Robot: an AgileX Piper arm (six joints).
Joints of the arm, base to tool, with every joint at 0 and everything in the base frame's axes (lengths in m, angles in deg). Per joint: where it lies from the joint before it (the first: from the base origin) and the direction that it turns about. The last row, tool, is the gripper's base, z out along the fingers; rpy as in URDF.
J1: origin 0 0 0.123 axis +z
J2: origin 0 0 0 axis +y
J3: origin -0.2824 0 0.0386 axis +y
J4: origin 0.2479 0 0.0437 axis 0.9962 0 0.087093
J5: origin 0 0 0 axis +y
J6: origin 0.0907 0 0.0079 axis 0.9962 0 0.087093
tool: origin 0 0 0 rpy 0 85 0
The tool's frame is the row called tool.
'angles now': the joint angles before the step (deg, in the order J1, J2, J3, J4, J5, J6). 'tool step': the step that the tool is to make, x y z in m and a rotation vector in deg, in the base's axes. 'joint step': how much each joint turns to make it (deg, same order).
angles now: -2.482 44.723 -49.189 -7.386 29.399 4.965
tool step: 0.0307 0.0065 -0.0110 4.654 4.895 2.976
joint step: 0.427 6.942 -1.671 8.275 -0.306 -4.066
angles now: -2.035 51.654 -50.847 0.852 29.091 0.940
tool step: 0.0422 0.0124 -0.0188 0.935 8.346 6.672
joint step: 1.566 10.235 -3.566 9.279 2.186 -9.768
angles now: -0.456 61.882 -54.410 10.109 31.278 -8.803
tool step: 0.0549 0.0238 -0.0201 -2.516 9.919 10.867
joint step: 3.527 13.991 -8.659 5.697 6.139 -10.436
